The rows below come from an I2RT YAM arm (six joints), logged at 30 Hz.
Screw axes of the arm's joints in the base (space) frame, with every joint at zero. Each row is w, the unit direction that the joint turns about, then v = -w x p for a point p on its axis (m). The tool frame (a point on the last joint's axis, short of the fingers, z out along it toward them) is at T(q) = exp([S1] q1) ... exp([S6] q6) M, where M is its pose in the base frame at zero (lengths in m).
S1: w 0 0 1 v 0 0 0
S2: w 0 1 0 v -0.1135 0 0.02
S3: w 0 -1 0 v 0.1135 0 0.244
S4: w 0 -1 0 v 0.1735 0 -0.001
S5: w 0 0 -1 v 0 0.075 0
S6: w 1 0 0 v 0 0.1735 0
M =
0 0 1 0.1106
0 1 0 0
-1 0 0 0.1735
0 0 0 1
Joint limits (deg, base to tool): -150..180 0..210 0..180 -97..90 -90..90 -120..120
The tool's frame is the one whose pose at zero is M.
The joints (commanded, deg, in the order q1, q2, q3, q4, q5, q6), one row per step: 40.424 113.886 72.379 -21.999 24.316 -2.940; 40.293 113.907 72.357 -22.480 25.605 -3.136; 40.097 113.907 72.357 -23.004 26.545 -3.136; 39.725 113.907 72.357 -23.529 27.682 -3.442; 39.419 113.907 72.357 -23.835 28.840 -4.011; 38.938 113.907 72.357 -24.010 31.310 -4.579; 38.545 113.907 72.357 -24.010 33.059 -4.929; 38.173 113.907 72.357 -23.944 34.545 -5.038
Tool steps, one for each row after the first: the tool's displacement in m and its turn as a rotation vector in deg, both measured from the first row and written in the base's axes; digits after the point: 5 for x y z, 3 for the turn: 0.00025 -0.00193 -0.00033 -1.334 -0.337 -0.541; 0.00067 -0.00403 -0.00052 -2.320 -0.481 -1.144; 0.00187 -0.00720 -0.00064 -3.625 -0.707 -1.752; 0.00304 -0.00979 -0.00057 -4.960 -1.077 -2.092; 0.00537 -0.01386 0.00000 -7.139 -2.263 -3.182; 0.00735 -0.01691 0.00052 -8.584 -3.178 -4.057; 0.00923 -0.01966 0.00104 -9.666 -4.014 -4.997
